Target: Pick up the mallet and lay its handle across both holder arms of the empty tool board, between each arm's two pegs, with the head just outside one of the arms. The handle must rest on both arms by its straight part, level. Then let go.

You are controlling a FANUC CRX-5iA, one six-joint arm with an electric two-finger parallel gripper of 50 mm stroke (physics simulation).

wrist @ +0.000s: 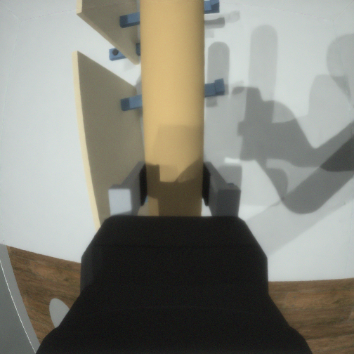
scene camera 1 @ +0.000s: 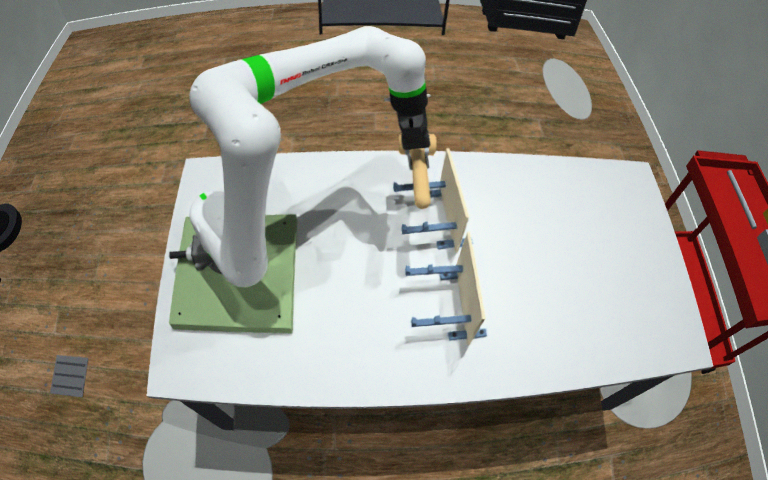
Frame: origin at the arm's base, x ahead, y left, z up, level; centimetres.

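Seen in the pictures: gripper, between the fingertips: [scene camera 1: 419, 166].
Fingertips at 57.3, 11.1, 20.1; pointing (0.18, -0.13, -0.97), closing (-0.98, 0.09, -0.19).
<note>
Offsets run from my fingertips to a thing's top centre, as dx, dy, dz. "spot": to the spot under its first point.
The wooden mallet's handle @(spot: -1.5, -8.7, +4.7) [scene camera 1: 420, 181] [wrist: 172, 90] is between the fingers of my gripper [scene camera 1: 419, 159] [wrist: 174, 174], which is shut on it near the head. The mallet head @(spot: +4.6, +6.5, +1.8) [scene camera 1: 432, 144] is partly hidden behind the gripper. The handle is raised above the far tool board [scene camera 1: 455, 198] [wrist: 107, 130], on its arm side, and runs along the board. In the scene view it passes in front of the far arm [scene camera 1: 403, 186]; in the wrist view it crosses over the board's nearer arm [wrist: 215, 88]. The exact height is hard to tell.
A second tool board [scene camera 1: 472, 288] [wrist: 107, 17] stands in line, nearer the scene camera, with two blue arms [scene camera 1: 419, 270] [scene camera 1: 424, 321] and no tool on them. The green base plate [scene camera 1: 283, 254] is to the left. A red cart [scene camera 1: 710, 226] stands off the table's right side.
</note>
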